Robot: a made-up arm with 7 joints. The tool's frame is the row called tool.
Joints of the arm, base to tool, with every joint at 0 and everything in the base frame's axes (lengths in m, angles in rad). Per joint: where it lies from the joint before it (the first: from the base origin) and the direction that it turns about. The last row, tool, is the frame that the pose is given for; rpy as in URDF.
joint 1: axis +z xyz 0 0 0.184
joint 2: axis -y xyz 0 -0.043 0.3
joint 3: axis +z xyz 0 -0.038 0.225
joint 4: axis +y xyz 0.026 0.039 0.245
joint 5: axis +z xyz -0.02 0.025 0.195
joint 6: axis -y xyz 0 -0.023 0.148
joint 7: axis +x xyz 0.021 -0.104 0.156
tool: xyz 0 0 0 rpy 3.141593 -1.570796 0
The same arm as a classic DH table. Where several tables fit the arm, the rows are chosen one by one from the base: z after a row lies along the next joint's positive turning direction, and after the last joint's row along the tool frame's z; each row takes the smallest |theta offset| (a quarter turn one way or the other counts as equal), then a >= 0, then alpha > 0; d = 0 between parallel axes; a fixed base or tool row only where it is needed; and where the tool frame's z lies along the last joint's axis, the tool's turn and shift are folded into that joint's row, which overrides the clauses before.
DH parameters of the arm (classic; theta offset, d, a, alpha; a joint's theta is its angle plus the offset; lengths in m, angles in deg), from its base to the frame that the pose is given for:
joint 1: 0.00 0.4840 0.0000 90.00
joint 2: 0.00 0.0810 0.0000 -90.00
joint 3: 0.00 0.4700 0.0260 -90.00
joint 4: 0.00 0.0640 -0.0200 90.00
joint 5: 0.00 0.3430 0.0000 90.00
joint 6: 90.00 0.1270 0.1560 90.00
joint 7: 0.00 0.0210 0.0000 0.00

